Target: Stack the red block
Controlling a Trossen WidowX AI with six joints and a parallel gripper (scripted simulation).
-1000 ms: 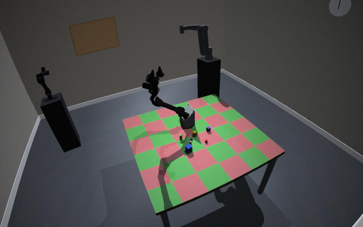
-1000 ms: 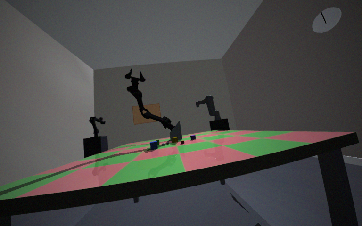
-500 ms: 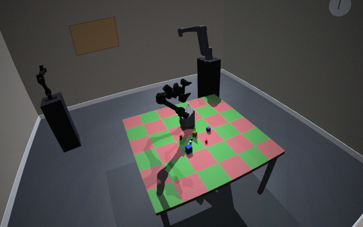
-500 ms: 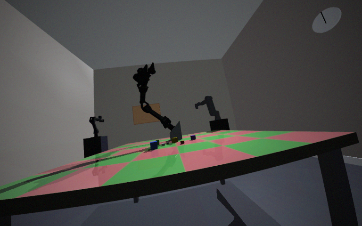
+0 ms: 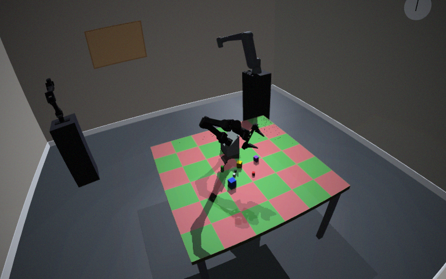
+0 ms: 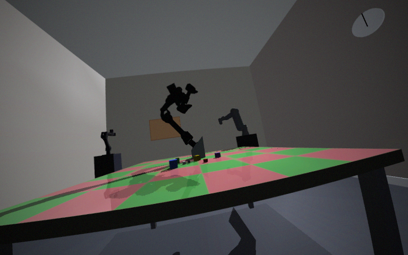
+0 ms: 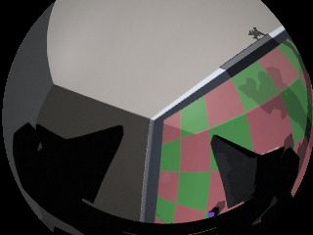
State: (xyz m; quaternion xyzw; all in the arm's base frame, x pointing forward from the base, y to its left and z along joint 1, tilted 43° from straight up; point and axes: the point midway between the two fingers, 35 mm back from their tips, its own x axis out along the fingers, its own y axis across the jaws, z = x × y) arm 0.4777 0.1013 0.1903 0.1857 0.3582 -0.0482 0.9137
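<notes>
The red block is 12 cm behind my gripper tip, 4 cm to the left of it and 38 cm below it. Round my gripper tip: yellow block 27 cm behind, 1 cm to the left, 37 cm below; blue block 12 cm behind, 16 cm to the right, 36 cm below; tiny white cube 19 cm behind, 10 cm to the right, 38 cm below.
</notes>
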